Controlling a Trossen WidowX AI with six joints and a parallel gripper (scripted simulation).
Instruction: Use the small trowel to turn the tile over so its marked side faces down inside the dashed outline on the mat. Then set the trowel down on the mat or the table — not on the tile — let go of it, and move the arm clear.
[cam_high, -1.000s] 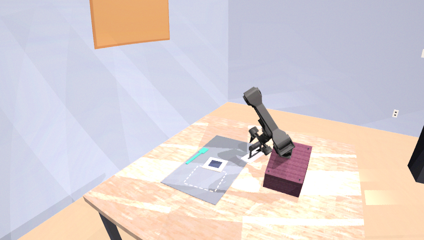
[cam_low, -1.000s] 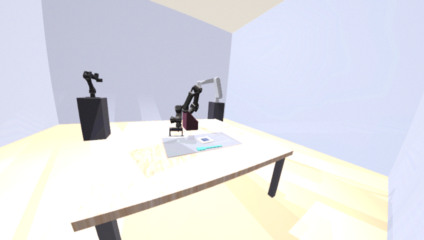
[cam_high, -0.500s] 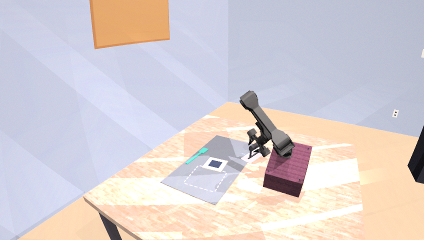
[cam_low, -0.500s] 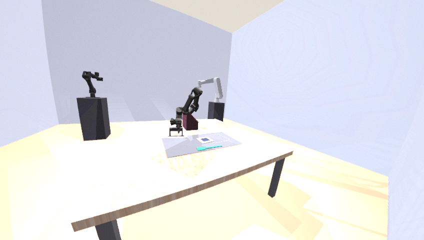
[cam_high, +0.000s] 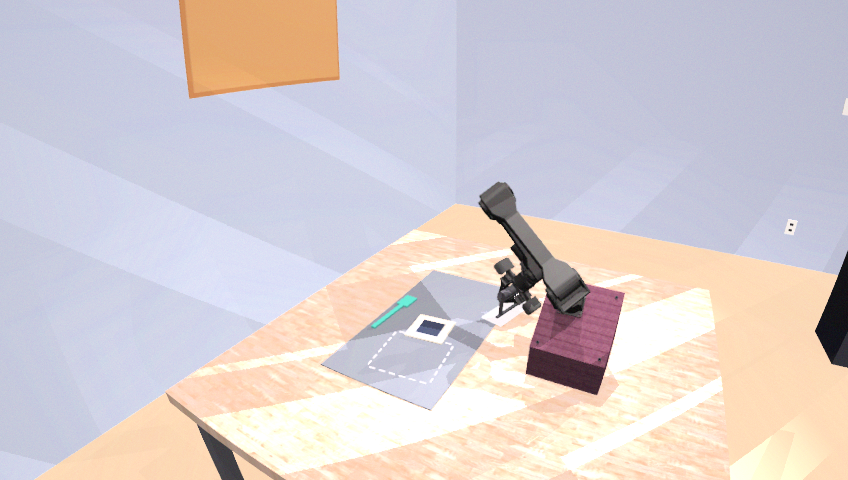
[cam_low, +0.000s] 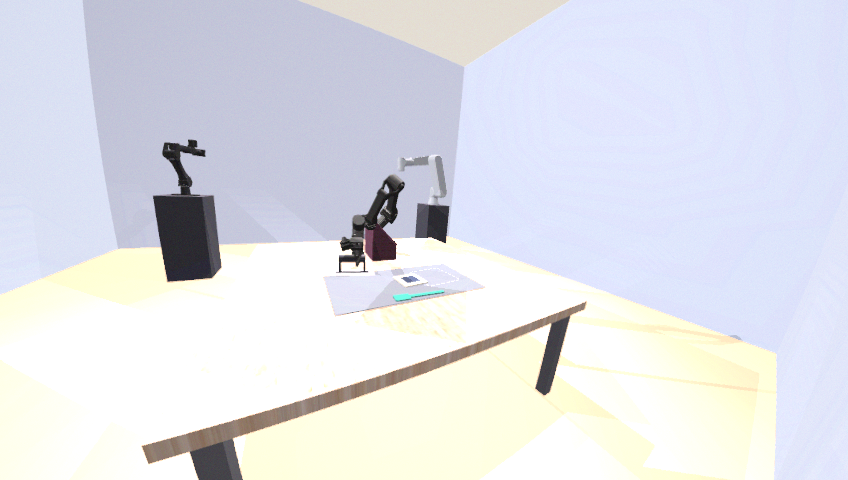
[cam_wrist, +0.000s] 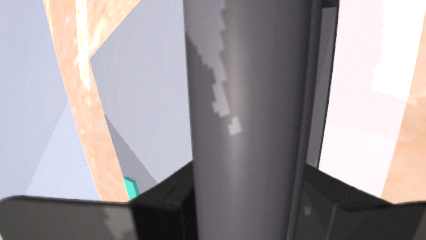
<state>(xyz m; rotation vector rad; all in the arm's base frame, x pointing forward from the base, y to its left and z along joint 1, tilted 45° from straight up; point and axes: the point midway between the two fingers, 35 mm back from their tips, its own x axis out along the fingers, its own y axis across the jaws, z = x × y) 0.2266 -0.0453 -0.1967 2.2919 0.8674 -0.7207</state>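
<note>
The grey mat is 16 cm ahead of my gripper tip, 18 cm to the left of it and 6 cm below it. The rest, counted from my gripper tip: small trowel: 2 cm behind, 1 cm to the left, 1 cm below; then white tile: 15 cm ahead, 20 cm to the left, 4 cm below; then teal flat tool: 29 cm ahead, 15 cm to the left, 4 cm below.
</note>
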